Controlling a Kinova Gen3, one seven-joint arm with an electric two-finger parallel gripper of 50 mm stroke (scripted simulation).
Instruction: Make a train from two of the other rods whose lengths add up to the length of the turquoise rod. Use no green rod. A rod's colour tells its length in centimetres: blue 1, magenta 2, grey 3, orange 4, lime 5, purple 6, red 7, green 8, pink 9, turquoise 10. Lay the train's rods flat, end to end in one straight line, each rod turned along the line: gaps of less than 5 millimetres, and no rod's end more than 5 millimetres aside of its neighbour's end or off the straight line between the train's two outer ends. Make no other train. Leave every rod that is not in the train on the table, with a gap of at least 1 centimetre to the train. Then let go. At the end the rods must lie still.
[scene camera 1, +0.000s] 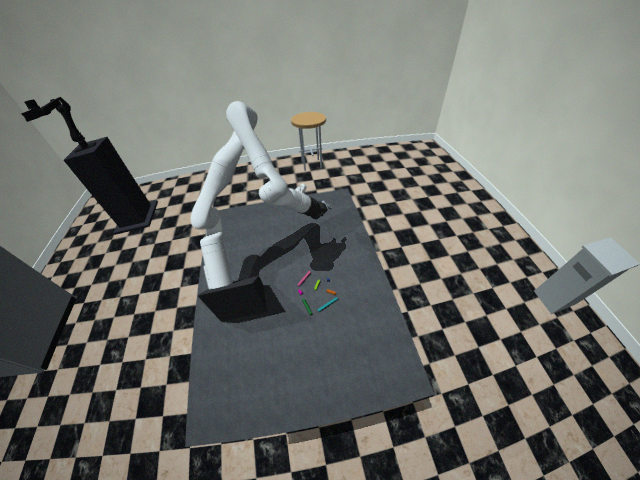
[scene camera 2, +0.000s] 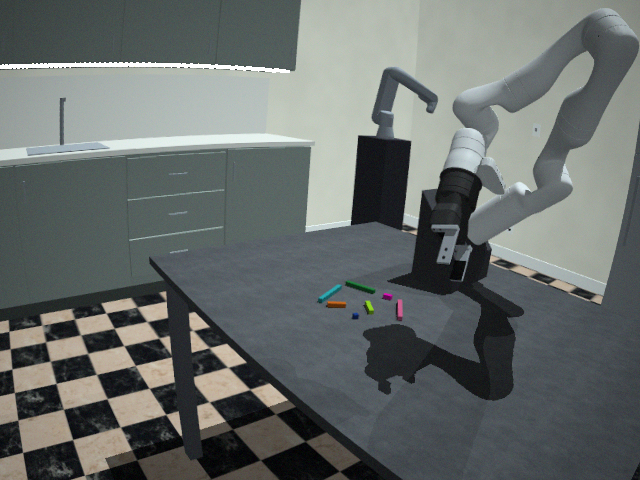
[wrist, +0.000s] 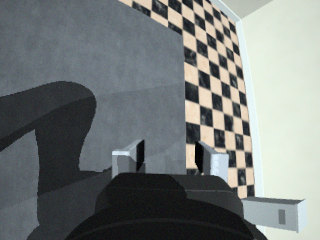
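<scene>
Scene camera 2 shows the gripper (scene camera 2: 449, 272), which is visible in the wrist view (wrist: 169, 151) too.
</scene>
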